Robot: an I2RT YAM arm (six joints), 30 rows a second.
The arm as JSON. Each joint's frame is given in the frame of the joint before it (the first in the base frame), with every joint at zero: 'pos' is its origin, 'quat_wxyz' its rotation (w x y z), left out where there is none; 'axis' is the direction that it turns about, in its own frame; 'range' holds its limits. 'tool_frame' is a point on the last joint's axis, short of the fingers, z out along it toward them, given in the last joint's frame.
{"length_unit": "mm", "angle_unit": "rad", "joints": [
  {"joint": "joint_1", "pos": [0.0, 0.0, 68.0], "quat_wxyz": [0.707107, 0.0, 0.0, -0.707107], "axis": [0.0, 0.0, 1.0], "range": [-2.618, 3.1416]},
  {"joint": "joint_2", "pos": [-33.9, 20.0, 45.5], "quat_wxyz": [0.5, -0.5, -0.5, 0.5], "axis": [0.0, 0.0, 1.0], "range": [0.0, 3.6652]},
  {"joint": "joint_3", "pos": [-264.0, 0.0, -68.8], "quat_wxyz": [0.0, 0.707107, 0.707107, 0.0], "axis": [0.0, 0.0, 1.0], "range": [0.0, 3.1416]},
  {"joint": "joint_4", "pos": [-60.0, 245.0, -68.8], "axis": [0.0, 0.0, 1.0], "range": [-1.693, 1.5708]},
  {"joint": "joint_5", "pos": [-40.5, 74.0, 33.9], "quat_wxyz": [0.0, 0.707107, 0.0, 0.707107], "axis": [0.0, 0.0, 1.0], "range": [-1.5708, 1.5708]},
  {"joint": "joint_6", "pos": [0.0, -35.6, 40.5], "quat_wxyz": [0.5, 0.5, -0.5, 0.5], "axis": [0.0, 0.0, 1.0], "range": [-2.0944, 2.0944]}
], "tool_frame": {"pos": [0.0, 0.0, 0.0]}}
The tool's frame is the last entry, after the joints.
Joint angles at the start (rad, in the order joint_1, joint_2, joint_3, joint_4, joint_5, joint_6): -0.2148, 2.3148, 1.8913, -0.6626, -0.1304, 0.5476
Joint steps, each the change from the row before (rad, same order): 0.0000, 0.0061, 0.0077, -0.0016, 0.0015, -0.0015; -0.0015, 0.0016, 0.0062, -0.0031, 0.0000, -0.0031; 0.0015, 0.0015, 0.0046, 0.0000, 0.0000, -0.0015; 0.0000, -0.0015, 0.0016, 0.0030, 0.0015, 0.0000; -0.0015, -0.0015, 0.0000, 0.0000, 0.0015, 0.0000; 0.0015, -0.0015, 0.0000, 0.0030, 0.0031, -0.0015; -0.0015, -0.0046, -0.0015, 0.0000, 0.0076, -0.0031; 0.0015, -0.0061, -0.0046, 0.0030, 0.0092, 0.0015; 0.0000, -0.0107, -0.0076, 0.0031, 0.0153, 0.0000; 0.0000, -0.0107, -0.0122, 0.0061, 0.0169, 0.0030; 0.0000, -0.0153, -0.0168, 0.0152, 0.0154, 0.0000; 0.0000, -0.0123, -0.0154, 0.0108, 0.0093, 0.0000; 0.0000, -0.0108, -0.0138, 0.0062, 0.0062, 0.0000; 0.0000, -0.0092, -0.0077, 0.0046, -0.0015, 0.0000
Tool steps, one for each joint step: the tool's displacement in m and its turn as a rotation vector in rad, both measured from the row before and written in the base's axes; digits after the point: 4 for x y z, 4 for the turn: 0.0012, -0.0003, -0.0007, -0.0020, 0.0002, 0.0006; 0.0005, -0.0009, 0.0009, -0.0018, -0.0015, 0.0012; 0.0009, 0.0006, 0.0007, -0.0014, -0.0031, 0.0028; 0.0004, -0.0001, 0.0014, -0.0026, -0.0057, -0.0007; -0.0002, -0.0008, 0.0007, -0.0016, -0.0012, -0.0022; 0.0003, 0.0006, 0.0009, -0.0044, -0.0038, 0.0013; -0.0007, -0.0009, 0.0017, -0.0087, -0.0016, -0.0025; -0.0006, 0.0006, 0.0017, -0.0081, -0.0027, -0.0043; -0.0014, -0.0002, 0.0029, -0.0144, -0.0032, -0.0075; -0.0018, -0.0002, 0.0017, -0.0138, -0.0014, -0.0110; -0.0019, -0.0001, 0.0030, -0.0159, -0.0105, -0.0077; -0.0019, 0.0001, 0.0017, -0.0094, -0.0058, -0.0048; -0.0020, 0.0002, 0.0012, -0.0059, -0.0020, -0.0032; -0.0012, 0.0003, 0.0022, 0.0000, -0.0062, 0.0008
